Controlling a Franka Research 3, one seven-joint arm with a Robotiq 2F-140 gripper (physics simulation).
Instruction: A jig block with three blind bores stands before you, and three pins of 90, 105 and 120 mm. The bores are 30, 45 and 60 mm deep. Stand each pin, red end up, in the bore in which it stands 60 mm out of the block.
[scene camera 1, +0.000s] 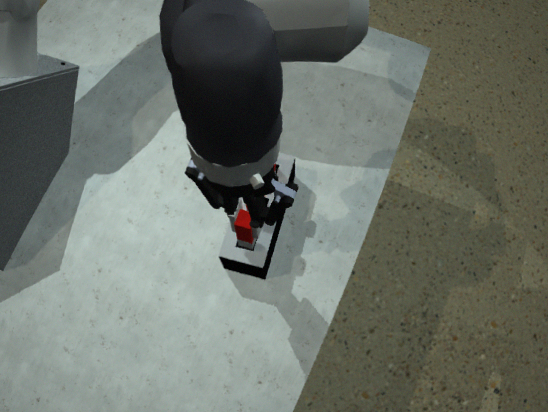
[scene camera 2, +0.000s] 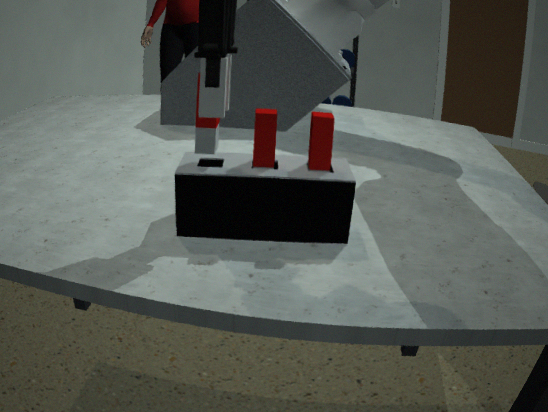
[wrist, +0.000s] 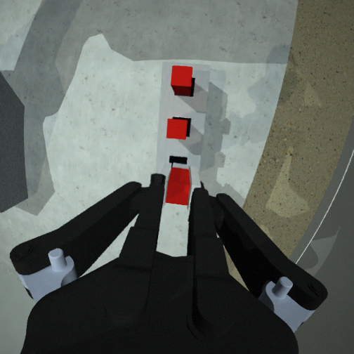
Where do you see a jig block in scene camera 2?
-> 222, 196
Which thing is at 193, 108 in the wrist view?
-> A jig block.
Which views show my gripper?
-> Scene camera 1, scene camera 2 and the wrist view: all of them.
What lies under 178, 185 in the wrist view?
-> A pin.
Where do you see my gripper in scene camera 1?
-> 248, 226
